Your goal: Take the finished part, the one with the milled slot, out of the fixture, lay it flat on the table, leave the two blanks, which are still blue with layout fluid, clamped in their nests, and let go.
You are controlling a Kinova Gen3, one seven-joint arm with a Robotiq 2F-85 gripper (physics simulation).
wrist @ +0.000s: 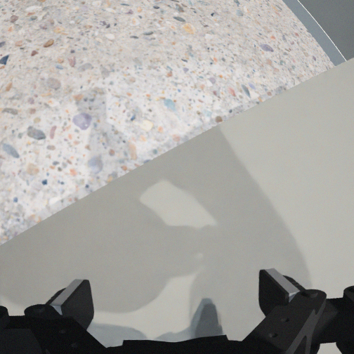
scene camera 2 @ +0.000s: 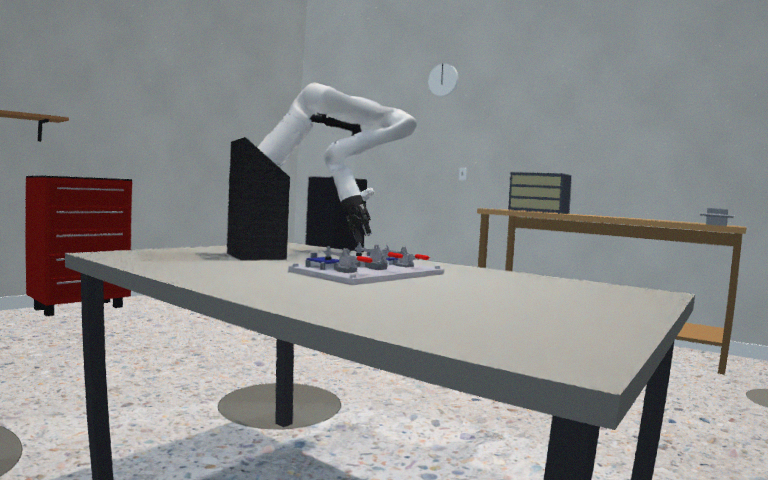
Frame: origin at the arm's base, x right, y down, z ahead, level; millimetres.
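Seen in the pictures: gripper, fingertip midpoint: [scene camera 2: 364, 239]; arm's base, origin of the base link: [scene camera 2: 263, 164].
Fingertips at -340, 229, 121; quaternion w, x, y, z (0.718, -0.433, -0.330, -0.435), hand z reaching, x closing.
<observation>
Offsets run from my fingertips to a thing's middle, as dx, dy, dz. "spot": to the spot under its first point. Level surfaces: height alone.
The fixture plate @(spot: +318, +42, +425) [scene camera 2: 396, 274] lies on the table @(dy +55) [scene camera 2: 481, 316] [wrist: 320, 165], with grey clamps @(spot: +305, +10, +344) [scene camera 2: 376, 257] and red handles @(spot: +192, +6, +400) [scene camera 2: 421, 256] on it. A blue blank @(+405, +27, +262) [scene camera 2: 322, 259] sits at its left side in the scene view. More blue @(+185, +29, +256) [scene camera 2: 389, 259] shows between the clamps farther right. The finished part with the slot cannot be made out; clamps hide much of the plate. My gripper [scene camera 2: 363, 236] [wrist: 174, 294] is open and empty, pointing down a little above the fixture's far side. The fixture cannot be recognised in the wrist view.
A black pedestal [scene camera 2: 257, 209] carries the arm at the table's left; another black block [scene camera 2: 325, 209] stands behind. The wrist view shows the table edge, the speckled floor [wrist: 100, 100] and arm shadows. A grey tapered shape [wrist: 207, 320] near its bottom is unclear.
</observation>
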